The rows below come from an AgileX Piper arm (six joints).
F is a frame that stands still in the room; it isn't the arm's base.
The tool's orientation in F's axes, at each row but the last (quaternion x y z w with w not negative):
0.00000, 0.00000, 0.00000, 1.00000
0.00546, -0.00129, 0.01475, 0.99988
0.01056, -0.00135, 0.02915, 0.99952
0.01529, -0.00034, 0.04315, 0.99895
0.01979, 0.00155, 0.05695, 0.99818
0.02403, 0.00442, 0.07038, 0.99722
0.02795, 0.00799, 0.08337, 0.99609
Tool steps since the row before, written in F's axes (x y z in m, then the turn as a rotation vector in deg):
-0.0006, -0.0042, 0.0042, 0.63, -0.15, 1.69
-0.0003, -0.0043, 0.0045, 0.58, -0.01, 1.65
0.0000, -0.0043, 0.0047, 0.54, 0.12, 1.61
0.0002, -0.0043, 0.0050, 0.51, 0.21, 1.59
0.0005, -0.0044, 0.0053, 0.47, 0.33, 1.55
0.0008, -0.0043, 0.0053, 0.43, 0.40, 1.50
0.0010, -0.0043, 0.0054, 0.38, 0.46, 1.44
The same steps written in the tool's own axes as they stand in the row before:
-0.0006, -0.0042, 0.0042, 0.63, -0.15, 1.69
-0.0004, -0.0042, 0.0045, 0.58, -0.01, 1.65
-0.0002, -0.0042, 0.0048, 0.55, 0.12, 1.61
-0.0002, -0.0041, 0.0051, 0.53, 0.21, 1.58
0.0000, -0.0042, 0.0055, 0.50, 0.34, 1.54
0.0002, -0.0041, 0.0055, 0.47, 0.41, 1.48
0.0002, -0.0041, 0.0056, 0.44, 0.47, 1.42

